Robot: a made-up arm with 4 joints.
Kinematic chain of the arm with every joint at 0, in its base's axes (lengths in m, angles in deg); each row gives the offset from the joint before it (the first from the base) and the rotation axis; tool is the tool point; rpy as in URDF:
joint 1: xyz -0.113 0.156 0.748 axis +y
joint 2: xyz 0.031 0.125 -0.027 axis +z
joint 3: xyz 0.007 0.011 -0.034 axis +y
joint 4: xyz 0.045 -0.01 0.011 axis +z
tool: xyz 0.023 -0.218 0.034 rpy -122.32 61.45 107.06
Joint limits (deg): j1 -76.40..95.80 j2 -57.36..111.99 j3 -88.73..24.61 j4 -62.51..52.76
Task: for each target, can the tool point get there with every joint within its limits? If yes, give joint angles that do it. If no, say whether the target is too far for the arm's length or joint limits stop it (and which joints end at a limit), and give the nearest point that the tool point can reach.
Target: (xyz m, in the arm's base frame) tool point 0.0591 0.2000 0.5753
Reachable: yes | joints 44.66 50.85 -11.55 1.85
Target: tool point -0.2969 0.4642 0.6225
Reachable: no: joint limits stop it (at a limit: joint 1, joint 3, joint 4) | nearest point -0.2463 0.5047 0.5924 | short by 0.071 m
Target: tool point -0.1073 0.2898 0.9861
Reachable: yes | joints -58.10 93.43 -78.42 30.85
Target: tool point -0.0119 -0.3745 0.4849
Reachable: no: too far | nearest point -0.0616 0.0237 0.6143 | short by 0.422 m
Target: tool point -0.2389 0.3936 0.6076
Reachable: no: joint limits stop it (at a limit: joint 2, joint 4) | nearest point -0.2246 0.3306 0.6236 | short by 0.067 m
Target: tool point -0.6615 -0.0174 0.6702
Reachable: no: too far | nearest point -0.3170 0.1609 0.6964 | short by 0.389 m
